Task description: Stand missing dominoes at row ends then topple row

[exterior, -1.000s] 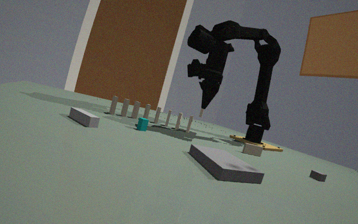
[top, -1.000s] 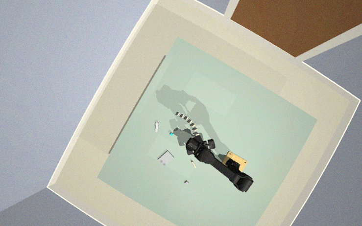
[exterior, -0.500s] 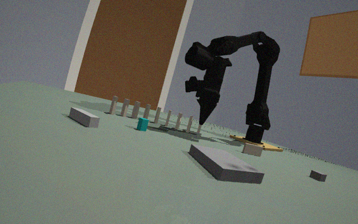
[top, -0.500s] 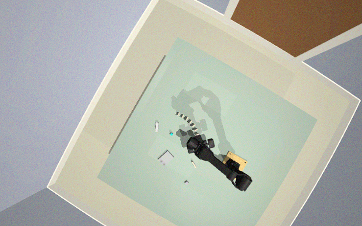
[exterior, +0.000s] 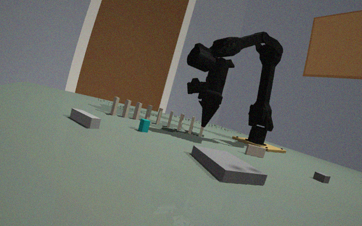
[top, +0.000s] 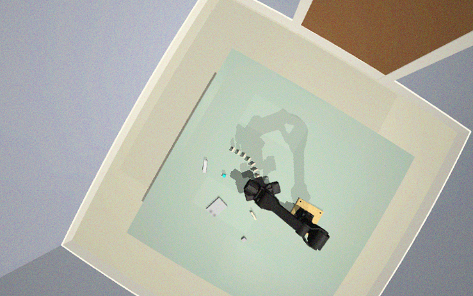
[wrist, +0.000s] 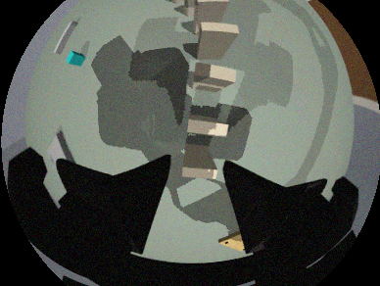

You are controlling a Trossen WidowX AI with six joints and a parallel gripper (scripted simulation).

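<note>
The flat grey slab is 26 cm to the left of my gripper tip, 12 cm ahead of it and 2 cm below it. The rest, counted from my gripper tip: grey bar (32 cm ahead, 11 cm to the left, 2 cm below); small grey block (30 cm to the left, 13 cm behind, 2 cm below); teal cube (20 cm ahead, 8 cm to the left, 2 cm below).
</note>
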